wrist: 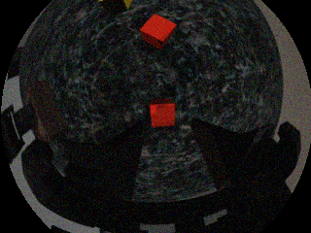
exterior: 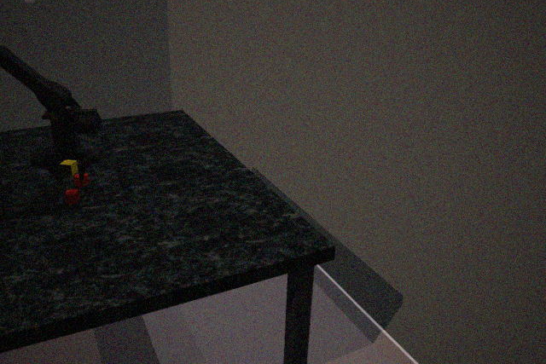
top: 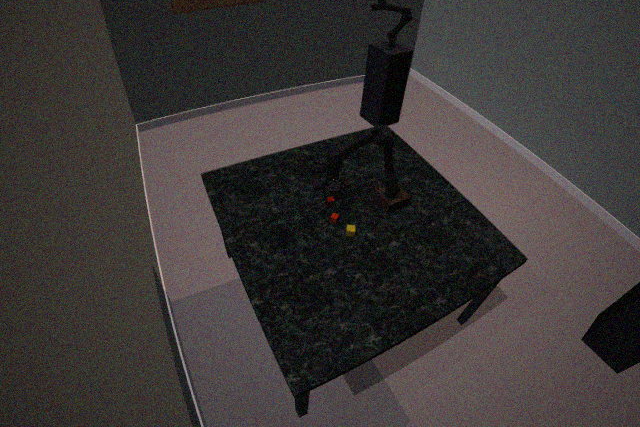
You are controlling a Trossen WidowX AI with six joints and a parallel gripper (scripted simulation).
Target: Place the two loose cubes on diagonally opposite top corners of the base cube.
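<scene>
The yellow cube is 3 cm ahead of my gripper tip, 22 cm to the left of it and 4 cm below it.
</scene>
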